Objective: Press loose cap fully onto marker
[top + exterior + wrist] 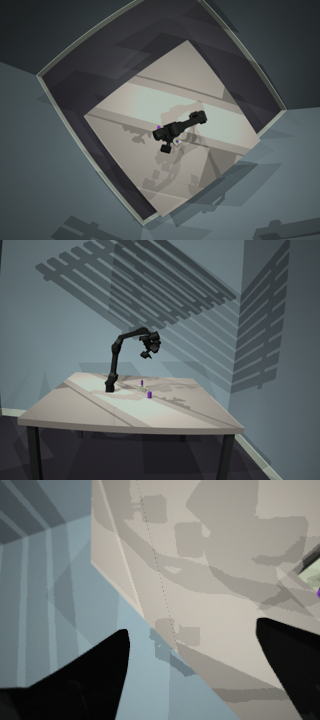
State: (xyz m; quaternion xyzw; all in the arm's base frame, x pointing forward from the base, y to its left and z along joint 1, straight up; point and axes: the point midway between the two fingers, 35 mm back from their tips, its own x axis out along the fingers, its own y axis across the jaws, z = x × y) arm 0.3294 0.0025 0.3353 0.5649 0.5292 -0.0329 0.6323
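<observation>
The purple cap is 3 cm behind my gripper tip, 14 cm to the right of it and 29 cm below it. Also, from my gripper tip: pale holder block (8 cm behind, 6 cm to the left, 29 cm below).
</observation>
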